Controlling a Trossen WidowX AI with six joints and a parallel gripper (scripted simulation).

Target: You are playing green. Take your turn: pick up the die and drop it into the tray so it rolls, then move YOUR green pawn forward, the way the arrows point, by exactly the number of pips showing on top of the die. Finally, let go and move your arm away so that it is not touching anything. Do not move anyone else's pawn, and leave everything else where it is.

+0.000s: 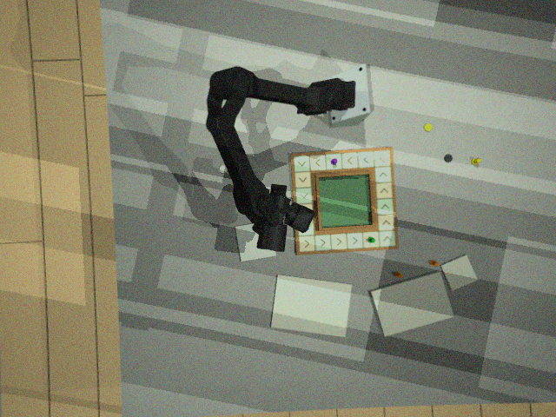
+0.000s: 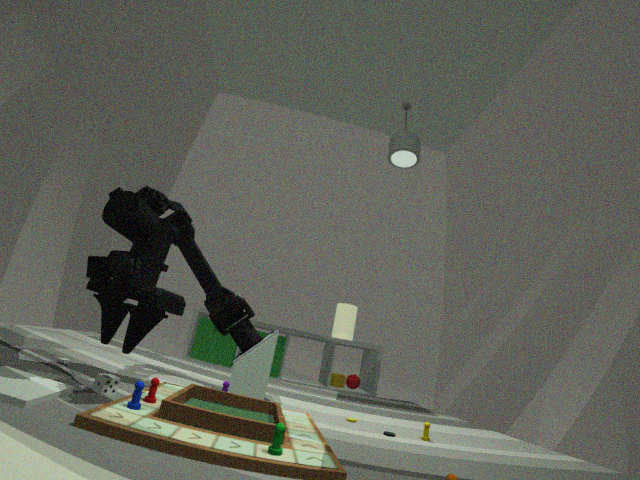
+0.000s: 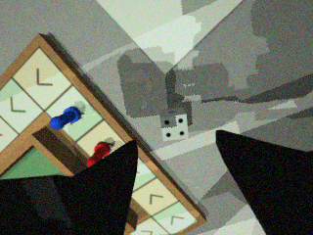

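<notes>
Now: gripper tip 5 cm above the white die and 1 cm past it. The rest, counted from my gripper tip: green tray: 19 cm to the left, 6 cm below, 2 cm behind; then red pawn: 8 cm to the left, 4 cm below, 1 cm ahead; then blue pawn: 8 cm to the left, 6 cm ahead, 4 cm below.
</notes>
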